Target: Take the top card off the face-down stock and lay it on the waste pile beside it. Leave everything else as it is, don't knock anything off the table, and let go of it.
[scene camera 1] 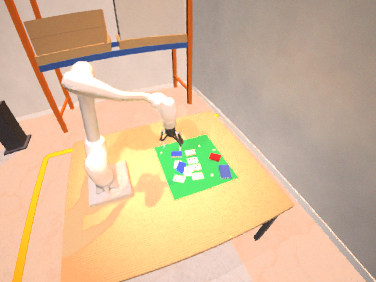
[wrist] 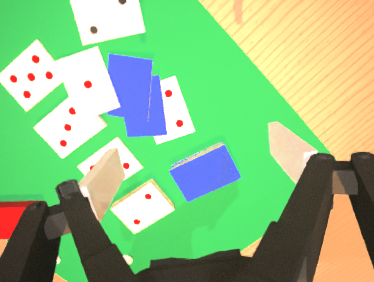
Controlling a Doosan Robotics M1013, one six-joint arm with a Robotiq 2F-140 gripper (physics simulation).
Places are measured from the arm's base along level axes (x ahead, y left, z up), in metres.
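Pixels of known places: gripper, fingertip midpoint: (scene camera 1: 172,148) (wrist: 193,150); arm's base at its link origin: (scene camera 1: 106,181).
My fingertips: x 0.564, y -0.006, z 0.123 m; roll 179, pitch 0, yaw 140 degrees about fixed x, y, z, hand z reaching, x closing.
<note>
For each thing: its top centre in the pictures, then the offset to it from my fingertips. Level surfaces: height alone.
- face-down stock at its top centre: (wrist: 203,175) (scene camera 1: 176,153) dx +0.068, dy +0.080, dz -0.156 m
- green mat at its surface level: dz -0.173 m
- red box at its top centre: (wrist: 18,223) (scene camera 1: 215,156) dx +0.350, dy -0.102, dz -0.154 m
- blue box at its top centre: (scene camera 1: 224,171) dx +0.337, dy -0.274, dz -0.162 m
The face-down stock (scene camera 1: 176,154) (wrist: 205,174) is a small squared stack with a blue back on the green mat (scene camera 1: 181,191) (wrist: 225,90). The waste pile beside it (scene camera 1: 190,152) (wrist: 142,207) is a thick stack with a white face-up card showing two red dots. My gripper (scene camera 1: 171,143) (wrist: 193,150) is open and empty. It hangs above the mat near the stock, its pale fingertips wide apart. In the wrist view the stock shows between the two fingers, and the left fingertip covers part of a face-up card (wrist: 126,172).
Loose blue-backed cards (scene camera 1: 181,167) (wrist: 130,82) overlap a face-up card (wrist: 175,112). Other face-up cards (scene camera 1: 198,176) (wrist: 30,75) lie around them. A red box (scene camera 1: 215,157) (wrist: 15,221), a blue box (scene camera 1: 225,171) and small white discs (scene camera 1: 212,175) (wrist: 128,259) are on the mat.
</note>
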